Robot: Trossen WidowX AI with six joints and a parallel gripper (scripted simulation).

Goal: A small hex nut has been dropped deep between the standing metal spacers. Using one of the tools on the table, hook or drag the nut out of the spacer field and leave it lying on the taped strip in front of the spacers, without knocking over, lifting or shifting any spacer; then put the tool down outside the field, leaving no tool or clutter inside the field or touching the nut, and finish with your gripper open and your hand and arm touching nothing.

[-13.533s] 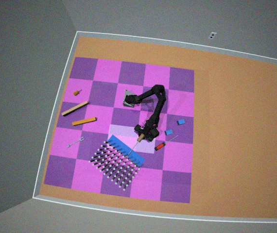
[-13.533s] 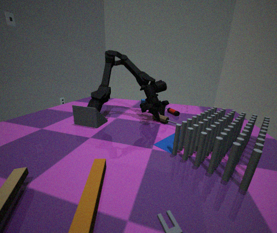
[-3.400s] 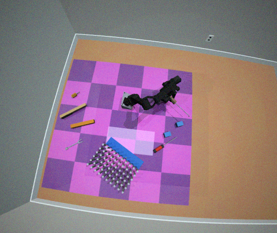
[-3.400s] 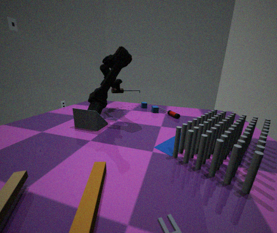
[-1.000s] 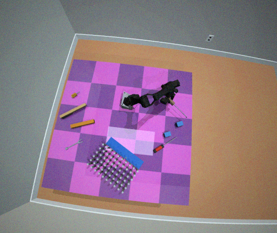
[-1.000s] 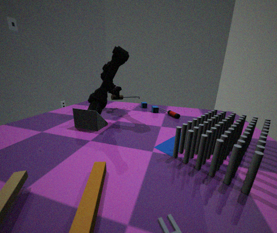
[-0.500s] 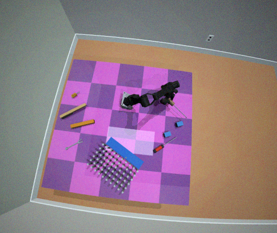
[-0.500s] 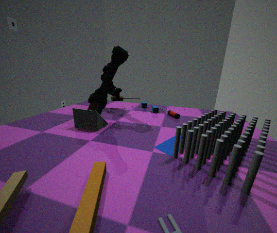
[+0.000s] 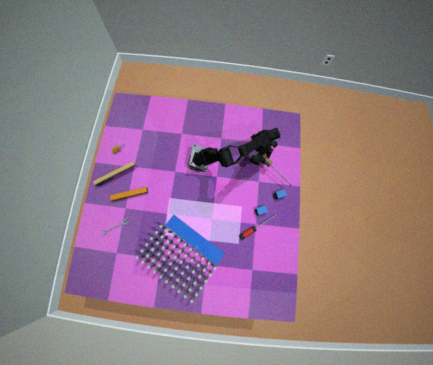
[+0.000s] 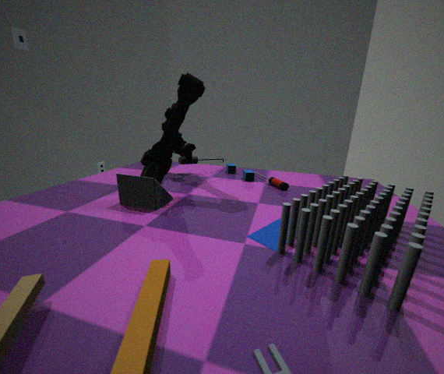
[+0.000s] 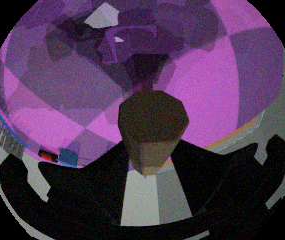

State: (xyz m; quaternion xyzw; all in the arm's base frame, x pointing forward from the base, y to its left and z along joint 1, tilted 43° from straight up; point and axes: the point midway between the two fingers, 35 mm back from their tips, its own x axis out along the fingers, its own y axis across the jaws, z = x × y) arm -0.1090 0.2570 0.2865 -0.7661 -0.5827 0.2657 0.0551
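The hook tool is 50 mm ahead of my gripper tip and 90 mm to the left of it. Round my gripper tip: yellow tool (150 mm ahead, 920 mm to the right, 40 mm below); orange bar (400 mm ahead, 740 mm to the right, 40 mm below); blue taped strip (550 mm ahead, 290 mm to the right, 60 mm below).
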